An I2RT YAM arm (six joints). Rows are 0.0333 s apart.
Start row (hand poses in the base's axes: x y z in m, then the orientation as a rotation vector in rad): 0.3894, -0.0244, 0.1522, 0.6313, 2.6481, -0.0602
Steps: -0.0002, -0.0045, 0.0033, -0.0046, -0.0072, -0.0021; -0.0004, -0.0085, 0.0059, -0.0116, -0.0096, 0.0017; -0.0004, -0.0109, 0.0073, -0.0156, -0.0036, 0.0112; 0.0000, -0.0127, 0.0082, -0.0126, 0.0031, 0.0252; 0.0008, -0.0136, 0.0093, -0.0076, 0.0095, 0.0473; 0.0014, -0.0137, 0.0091, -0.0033, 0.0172, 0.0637; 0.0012, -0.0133, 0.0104, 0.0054, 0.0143, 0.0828; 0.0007, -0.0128, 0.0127, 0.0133, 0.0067, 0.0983; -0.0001, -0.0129, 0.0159, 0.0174, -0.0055, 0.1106; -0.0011, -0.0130, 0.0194, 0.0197, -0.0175, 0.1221; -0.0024, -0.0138, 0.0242, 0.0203, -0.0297, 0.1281
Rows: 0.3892, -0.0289, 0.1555, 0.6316, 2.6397, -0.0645; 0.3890, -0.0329, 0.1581, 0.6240, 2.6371, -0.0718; 0.3890, -0.0353, 0.1595, 0.6109, 2.6449, -0.0763; 0.3894, -0.0371, 0.1604, 0.5941, 2.6560, -0.0706; 0.3902, -0.0380, 0.1615, 0.5670, 2.6693, -0.0597; 0.3908, -0.0381, 0.1613, 0.5473, 2.6820, -0.0517; 0.3906, -0.0377, 0.1626, 0.5241, 2.6858, -0.0337; 0.3901, -0.0372, 0.1649, 0.5051, 2.6838, -0.0163; 0.3893, -0.0373, 0.1681, 0.4887, 2.6756, -0.0034; 0.3883, -0.0374, 0.1716, 0.4730, 2.6670, 0.0068; 0.3870, -0.0382, 0.1764, 0.4640, 2.6566, 0.0131
